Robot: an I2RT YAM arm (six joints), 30 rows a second.
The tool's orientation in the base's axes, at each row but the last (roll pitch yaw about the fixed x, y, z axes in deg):
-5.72, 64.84, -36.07
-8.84, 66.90, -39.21
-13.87, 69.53, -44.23
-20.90, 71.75, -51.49
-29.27, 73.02, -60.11
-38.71, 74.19, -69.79
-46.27, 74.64, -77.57
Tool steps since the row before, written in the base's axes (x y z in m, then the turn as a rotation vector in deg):
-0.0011, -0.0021, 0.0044, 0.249, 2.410, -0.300
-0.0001, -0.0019, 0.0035, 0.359, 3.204, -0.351
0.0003, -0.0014, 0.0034, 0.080, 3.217, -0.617
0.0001, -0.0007, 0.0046, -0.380, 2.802, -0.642
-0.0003, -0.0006, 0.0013, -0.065, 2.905, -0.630
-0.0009, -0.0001, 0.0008, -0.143, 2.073, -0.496
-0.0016, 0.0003, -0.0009, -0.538, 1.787, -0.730
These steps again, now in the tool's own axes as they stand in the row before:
-0.0038, -0.0026, 0.0019, -0.246, 2.207, -1.015
-0.0028, -0.0019, 0.0021, -0.363, 2.945, -1.308
-0.0028, -0.0013, 0.0020, -0.187, 2.835, -1.632
-0.0042, -0.0011, 0.0018, -0.151, 2.247, -1.827
-0.0011, -0.0008, 0.0004, -0.142, 2.497, -1.609
-0.0008, -0.0007, -0.0005, -0.066, 1.739, -1.239
0.0007, -0.0004, -0.0017, 0.211, 1.339, -1.476

